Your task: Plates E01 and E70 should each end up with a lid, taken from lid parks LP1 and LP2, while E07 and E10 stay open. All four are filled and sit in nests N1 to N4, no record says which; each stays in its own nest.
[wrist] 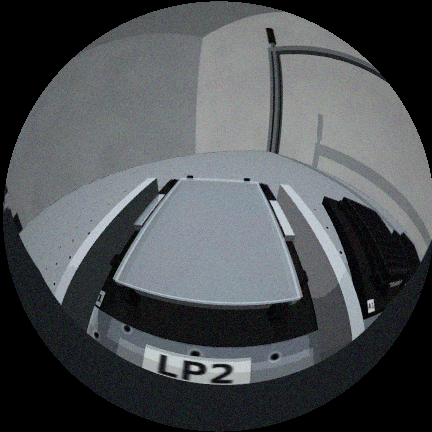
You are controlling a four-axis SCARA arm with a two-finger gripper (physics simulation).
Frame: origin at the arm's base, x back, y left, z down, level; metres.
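Where they show: gripper, fingertip midpoint: (pixel 216 189).
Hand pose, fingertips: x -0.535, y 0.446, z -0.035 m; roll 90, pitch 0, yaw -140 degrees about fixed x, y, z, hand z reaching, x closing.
Things, the pixels of their centre, and the offset from my fingertips. "pt": a spot on its surface instead.
- pale grey lid, body centre: (pixel 213 214) dz +0.009, dx +0.016, dy -0.018 m
- black holder, body centre: (pixel 212 218) dz +0.013, dx +0.016, dy -0.018 m
- A1 tag, surface spot: (pixel 370 306) pt dz +0.010, dx -0.006, dy -0.152 m
- dark post, body centre: (pixel 276 95) dz -0.255, dx -0.489, dy +0.259 m
A pale grey lid (pixel 210 245) lies flat on the black holder (pixel 215 325) at lid park LP2, whose label (pixel 196 371) shows at the bottom of the wrist view. My gripper (pixel 216 189) is shut on this lid, with one pad against its left edge and the other against its right edge. The lid still sits at the level of its holder. The plates' names E01, E70, E07 and E10 cannot be read in this view.
A black plate or holder with an A1 tag (pixel 370 306) stands to the right, outside my right finger, with more dark shapes behind it. A dark post (pixel 275 100) with a rail stands at the back, before the walls.
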